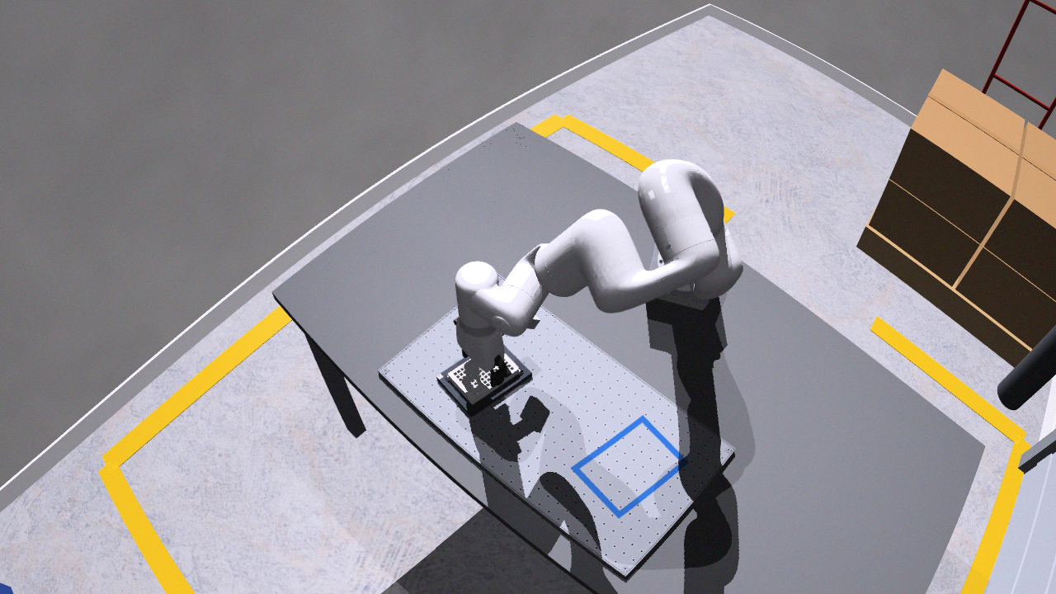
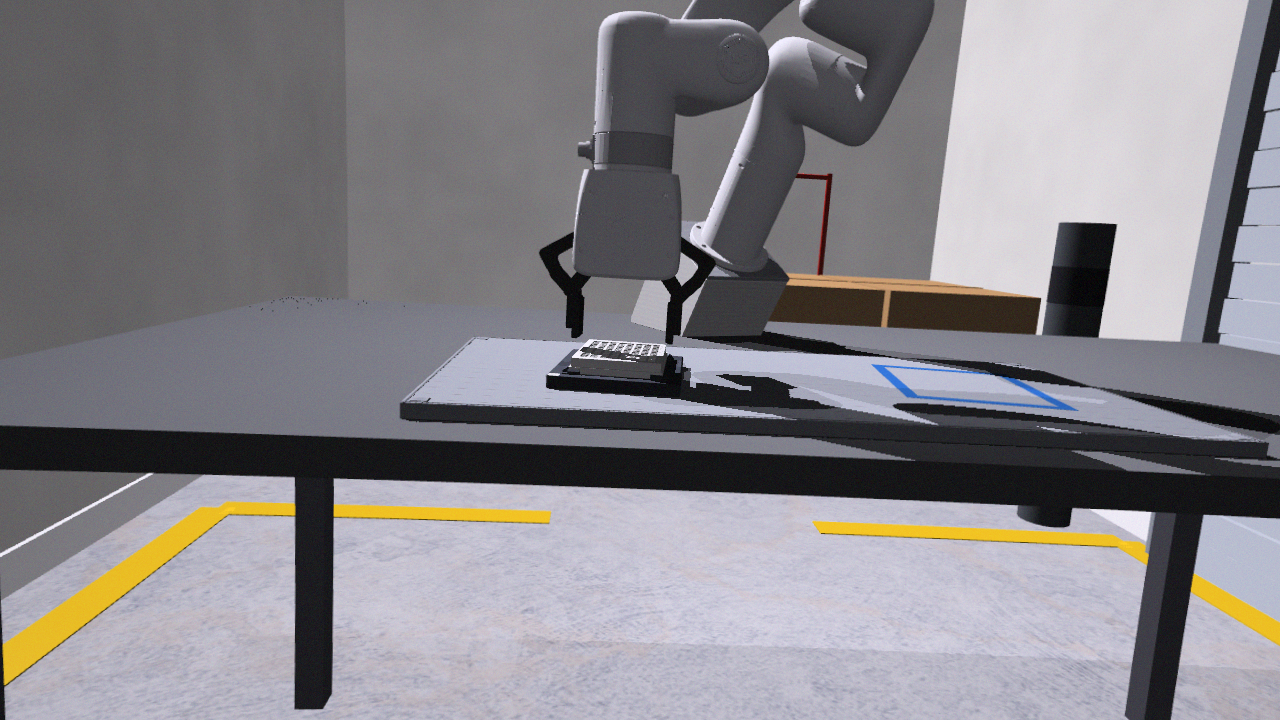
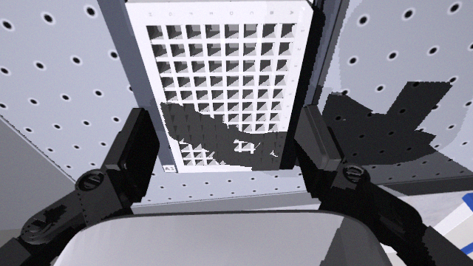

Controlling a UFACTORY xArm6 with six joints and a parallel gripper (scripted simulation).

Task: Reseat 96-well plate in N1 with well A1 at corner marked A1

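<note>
Right now my hand is 3 cm above the white 96-well plate. From my hand the other things lie so: A1 label: 6 cm ahead, 7 cm to the right, 3 cm below; plate nest N1: 4 cm below.
</note>
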